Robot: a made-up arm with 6 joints.
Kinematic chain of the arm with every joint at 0, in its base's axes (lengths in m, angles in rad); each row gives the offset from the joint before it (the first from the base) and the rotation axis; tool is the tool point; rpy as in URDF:
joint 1: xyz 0 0 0.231 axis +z
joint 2: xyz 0 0 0 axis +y
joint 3: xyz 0.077 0 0.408 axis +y
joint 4: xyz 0.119 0 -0.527 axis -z
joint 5: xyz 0 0 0 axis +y
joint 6: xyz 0.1 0 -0.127 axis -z
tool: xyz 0 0 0 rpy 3.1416 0 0
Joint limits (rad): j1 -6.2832..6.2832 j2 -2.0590..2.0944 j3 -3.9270..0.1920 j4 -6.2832..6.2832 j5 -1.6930..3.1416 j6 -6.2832..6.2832
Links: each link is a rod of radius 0.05 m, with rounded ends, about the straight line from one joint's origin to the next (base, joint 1, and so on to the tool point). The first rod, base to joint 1, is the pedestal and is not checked.
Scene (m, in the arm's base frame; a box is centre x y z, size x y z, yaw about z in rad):
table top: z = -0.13
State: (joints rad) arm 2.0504 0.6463 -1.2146 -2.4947 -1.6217 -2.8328
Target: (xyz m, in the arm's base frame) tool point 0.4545 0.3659 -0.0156
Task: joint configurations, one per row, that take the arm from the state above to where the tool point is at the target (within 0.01 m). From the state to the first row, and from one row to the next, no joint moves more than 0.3 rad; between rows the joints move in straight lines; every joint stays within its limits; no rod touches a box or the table.
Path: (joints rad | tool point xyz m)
1: 1.7588 0.7255 -1.2720 -2.5453 -1.6064 -2.8328 | -0.1732 0.5395 0.1330
2: 1.4672 0.8046 -1.3293 -2.5959 -1.5912 -2.8328 | -0.0055 0.5742 0.0972
3: 1.1757 0.8838 -1.3867 -2.6464 -1.5759 -2.8328 | 0.1664 0.5552 0.0604
4: 0.8841 0.9629 -1.4440 -2.6970 -1.5606 -2.8328 | 0.3252 0.4835 0.0227
5: 0.5925 1.0421 -1.5014 -2.7476 -1.5453 -2.8328 | 0.4545 0.3659 -0.0156

